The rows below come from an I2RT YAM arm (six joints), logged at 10 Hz.
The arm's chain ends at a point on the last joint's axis. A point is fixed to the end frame.
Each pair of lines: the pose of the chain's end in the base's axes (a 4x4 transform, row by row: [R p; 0 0 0 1], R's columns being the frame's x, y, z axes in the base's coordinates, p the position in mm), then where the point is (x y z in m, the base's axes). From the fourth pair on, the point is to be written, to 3 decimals.
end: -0.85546, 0.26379, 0.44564, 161.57; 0.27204, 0.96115, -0.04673, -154.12; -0.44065, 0.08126, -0.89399, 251.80; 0, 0, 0, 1
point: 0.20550 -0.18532 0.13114
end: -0.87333, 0.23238, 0.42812, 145.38; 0.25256, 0.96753, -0.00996, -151.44; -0.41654, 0.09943, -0.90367, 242.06; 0, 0, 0, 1
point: 0.18781 -0.17822 0.11982
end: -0.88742, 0.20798, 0.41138, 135.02; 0.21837, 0.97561, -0.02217, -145.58; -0.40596, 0.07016, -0.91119, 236.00; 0, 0, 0, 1
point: 0.17588 -0.17440 0.11369
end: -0.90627, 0.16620, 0.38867, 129.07; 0.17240, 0.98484, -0.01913, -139.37; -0.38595, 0.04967, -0.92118, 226.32; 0, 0, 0, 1
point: 0.168 -0.168 0.103
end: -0.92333, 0.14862, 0.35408, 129.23; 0.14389, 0.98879, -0.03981, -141.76; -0.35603, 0.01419, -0.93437, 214.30; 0, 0, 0, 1
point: 0.164 -0.174 0.091
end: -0.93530, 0.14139, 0.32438, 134.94; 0.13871, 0.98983, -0.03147, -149.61; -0.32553, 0.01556, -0.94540, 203.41; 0, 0, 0, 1
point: 0.166 -0.181 0.079
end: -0.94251, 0.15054, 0.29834, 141.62; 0.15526, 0.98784, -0.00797, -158.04; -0.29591, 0.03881, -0.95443, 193.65; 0, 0, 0, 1
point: 0.169 -0.186 0.067
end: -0.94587, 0.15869, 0.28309, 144.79; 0.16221, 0.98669, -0.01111, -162.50; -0.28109, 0.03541, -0.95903, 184.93; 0, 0, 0, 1
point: 0.170 -0.191 0.058
